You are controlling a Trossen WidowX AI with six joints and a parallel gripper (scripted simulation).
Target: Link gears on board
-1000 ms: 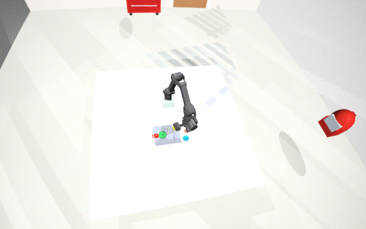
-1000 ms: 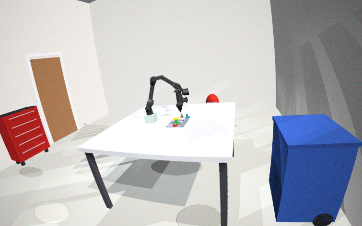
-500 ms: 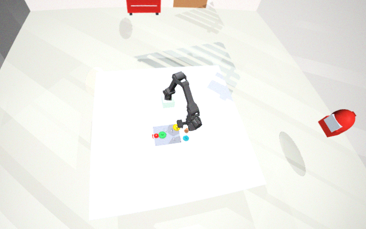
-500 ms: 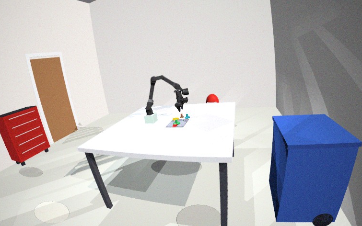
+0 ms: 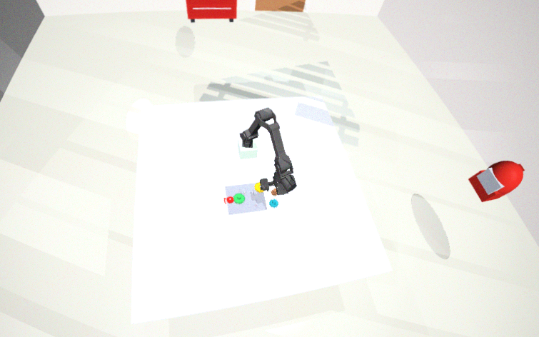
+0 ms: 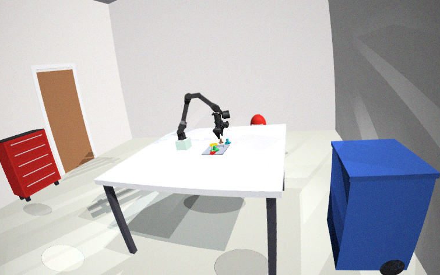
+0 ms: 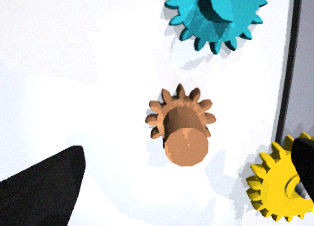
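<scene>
The brown gear is 3 cm below my gripper tip. From my gripper tip the other things lie so: yellow gear: 8 cm to the right, 3 cm below, 3 cm behind; green gear: 20 cm to the right, 5 cm ahead, 2 cm below; cyan gear: 6 cm ahead, 3 cm below, 1 cm to the right.
</scene>
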